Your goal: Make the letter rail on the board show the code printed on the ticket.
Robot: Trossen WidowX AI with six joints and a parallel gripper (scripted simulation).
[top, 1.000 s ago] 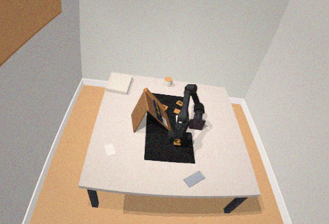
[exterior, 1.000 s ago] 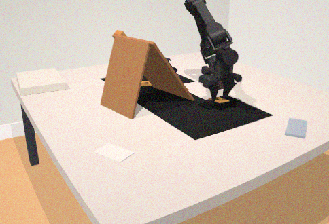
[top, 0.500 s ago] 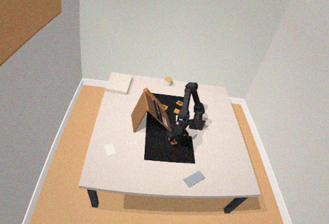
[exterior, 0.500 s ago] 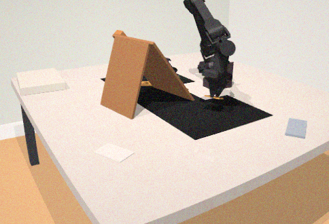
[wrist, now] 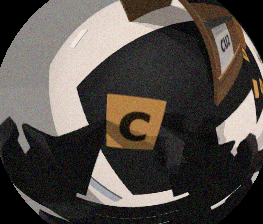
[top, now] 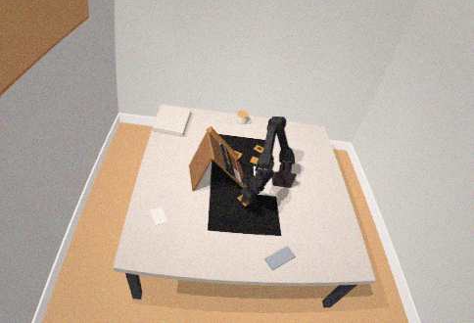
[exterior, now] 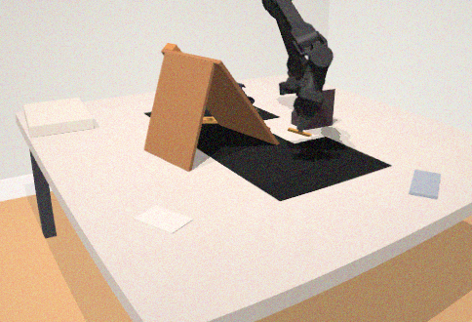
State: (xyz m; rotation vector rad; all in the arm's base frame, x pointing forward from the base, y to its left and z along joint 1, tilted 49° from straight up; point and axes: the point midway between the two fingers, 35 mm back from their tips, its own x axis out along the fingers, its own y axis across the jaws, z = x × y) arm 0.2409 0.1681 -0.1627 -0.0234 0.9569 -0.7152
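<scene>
Now: gripper tip 40 mm short of the white ticket, 180 mm to the left of it and 10 mm below it. From my gripper tip the other things lie so: black mat (50 mm behind, 240 mm to the right, 90 mm below); blue-grey card (200 mm behind, 280 mm to the left, 80 mm below); letter tile marked c (right at my gripper tip).
</scene>
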